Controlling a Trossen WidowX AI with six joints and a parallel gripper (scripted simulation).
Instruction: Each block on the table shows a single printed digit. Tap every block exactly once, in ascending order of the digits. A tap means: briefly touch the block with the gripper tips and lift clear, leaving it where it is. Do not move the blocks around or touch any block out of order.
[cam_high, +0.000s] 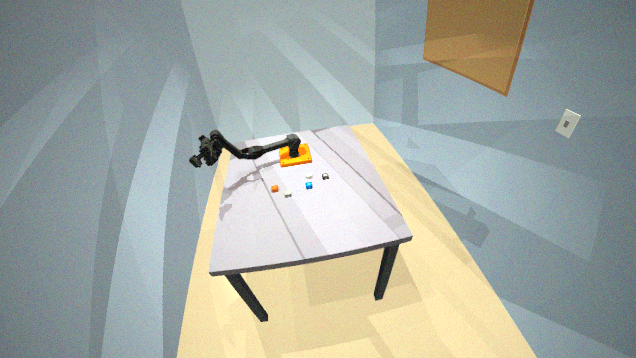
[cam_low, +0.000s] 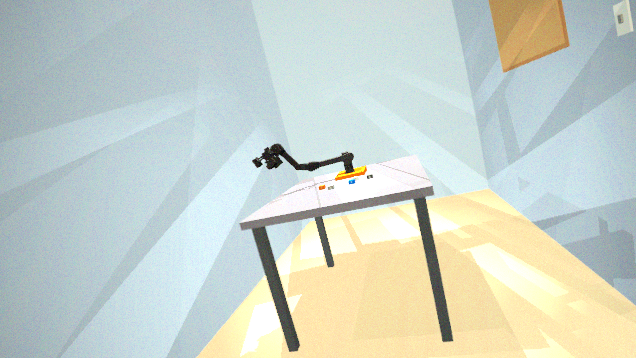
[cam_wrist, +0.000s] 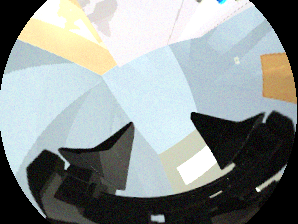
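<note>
Right now my gripper tip is 3 cm past the white block, 50 cm to the right of it and 25 cm above it. Round my gripper tip: blue block 5 cm ahead, 48 cm to the left, 25 cm below; then dark-rimmed block 1 cm ahead, 59 cm to the left, 25 cm below; then orange block 1 cm ahead, 30 cm to the left, 25 cm below.
</note>
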